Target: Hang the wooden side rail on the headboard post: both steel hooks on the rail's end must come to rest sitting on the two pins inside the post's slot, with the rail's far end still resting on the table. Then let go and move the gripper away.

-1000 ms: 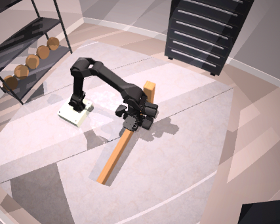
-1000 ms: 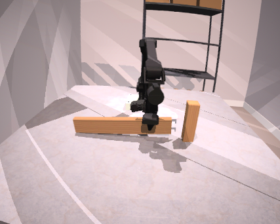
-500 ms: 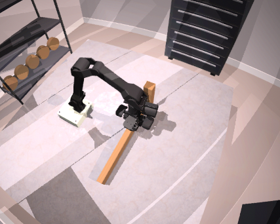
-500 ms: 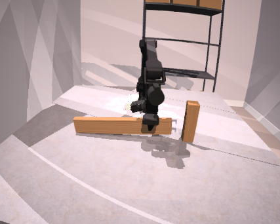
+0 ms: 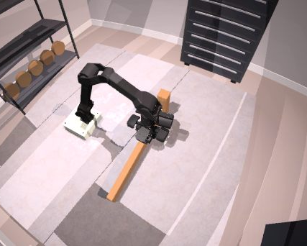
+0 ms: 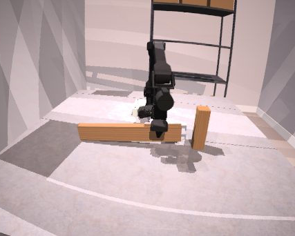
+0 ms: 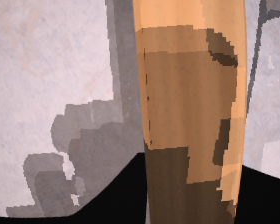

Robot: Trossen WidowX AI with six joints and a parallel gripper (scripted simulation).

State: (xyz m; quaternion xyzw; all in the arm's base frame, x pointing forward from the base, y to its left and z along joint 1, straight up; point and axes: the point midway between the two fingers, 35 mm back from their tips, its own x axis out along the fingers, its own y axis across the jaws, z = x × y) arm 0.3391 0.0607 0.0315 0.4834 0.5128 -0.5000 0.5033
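The headboard post lies 1 cm behind my gripper tip, 17 cm to the left of it and 4 cm above it.
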